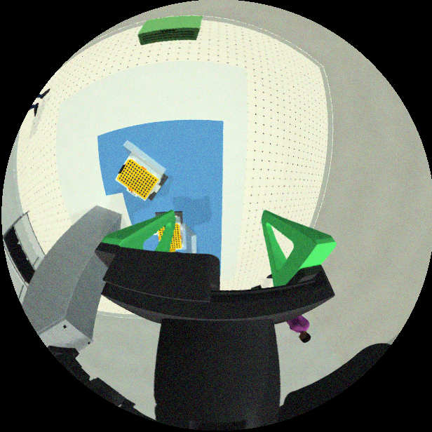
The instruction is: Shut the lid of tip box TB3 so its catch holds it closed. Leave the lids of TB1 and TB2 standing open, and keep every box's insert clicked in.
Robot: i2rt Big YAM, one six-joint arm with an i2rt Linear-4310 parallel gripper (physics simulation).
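Observation:
A tip box [137, 178] with a yellow, dotted insert sits on the blue mat [200, 150], left of centre. Its pale lid [145, 157] stands open along its far side. A second tip box [171, 236] is nearer and partly hidden behind the left green finger; its pale lid [192, 242] stands open on its right side. Box labels cannot be read, so I cannot tell which is TB1, TB2 or TB3. A third box does not show. My gripper [218, 214] is open, its green fingers wide apart with nothing between them, above the mat's near right part.
A green slotted block [170, 30] lies at the far edge of the perforated table [285, 125]. A large grey angular body [75, 265] rises at the left, close to the gripper. Small dark objects lie at the far left. A purple item [298, 324] shows below the right finger.

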